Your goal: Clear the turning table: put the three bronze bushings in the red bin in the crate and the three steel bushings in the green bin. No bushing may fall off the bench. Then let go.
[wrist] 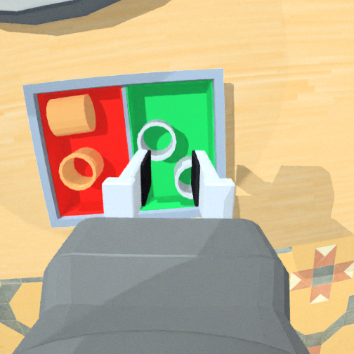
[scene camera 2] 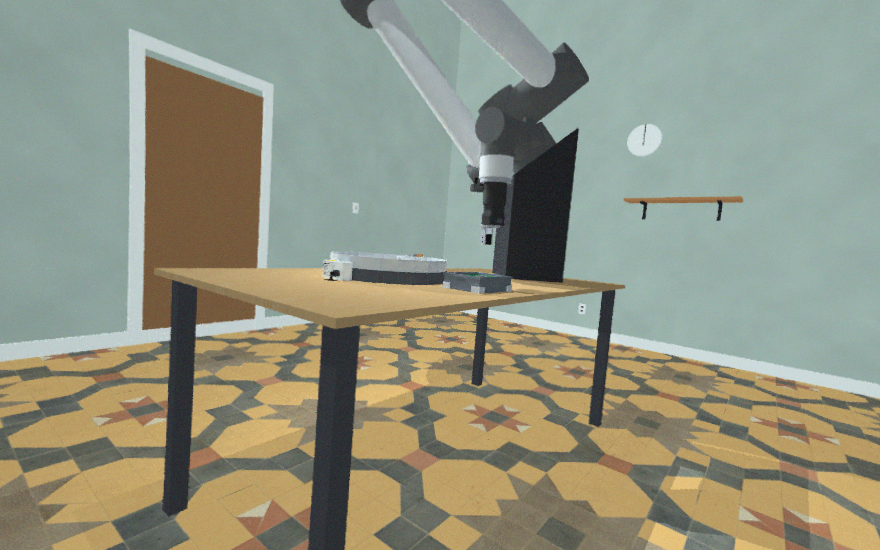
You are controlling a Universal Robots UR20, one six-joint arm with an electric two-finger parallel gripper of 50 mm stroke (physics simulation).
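Frame: origin at the arm's base, x ahead, y left, z up, level; metres.
Seen in the pictures: gripper, between the fingertips: (scene camera 2: pixel 485 244); arm's base, origin of its link: (scene camera 2: pixel 535 159).
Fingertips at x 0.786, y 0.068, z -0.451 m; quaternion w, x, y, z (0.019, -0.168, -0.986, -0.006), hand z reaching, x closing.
Pixels of each thing's top centre, then the offset from my fingertips to it. "*": a spot on its surface instead. Level surfaces: height alone.
- crate, centre of its top: (scene camera 2: pixel 478 274) 0.001 m right, 0.040 m ahead, 0.099 m down
- small orange-brown piece, centre of its top: (scene camera 2: pixel 418 254) 0.348 m right, 0.161 m back, 0.058 m down
- wooden bench, height of its surface: 0.149 m down
- small white unit, a spot on its surface: (scene camera 2: pixel 338 269) * 0.385 m right, 0.278 m ahead, 0.115 m down
My gripper (scene camera 2: pixel 486 238) (wrist: pixel 170 167) is open and empty, above the crate (scene camera 2: pixel 462 283) (wrist: pixel 219 115). In the wrist view, the red bin (wrist: pixel 116 155) holds a bronze bushing (wrist: pixel 70 115) on its side and another bronze bushing (wrist: pixel 95 159) with its open end showing. The green bin (wrist: pixel 175 102) holds a steel bushing (wrist: pixel 157 123) with its open end up and a second steel bushing (wrist: pixel 178 178), partly hidden by the right finger. The turning table (scene camera 2: pixel 395 263) (wrist: pixel 60 17) stands beside the crate. A small orange-brown piece (scene camera 2: pixel 418 255) shows over its rim, too small to identify surely.
The crate and turning table stand on a wooden bench (scene camera 2: pixel 259 288) (wrist: pixel 285 115). A small white unit (scene camera 2: pixel 338 269) is against the turning table's side. A tall black panel (scene camera 2: pixel 538 223) stands on the bench behind the gripper and crate.
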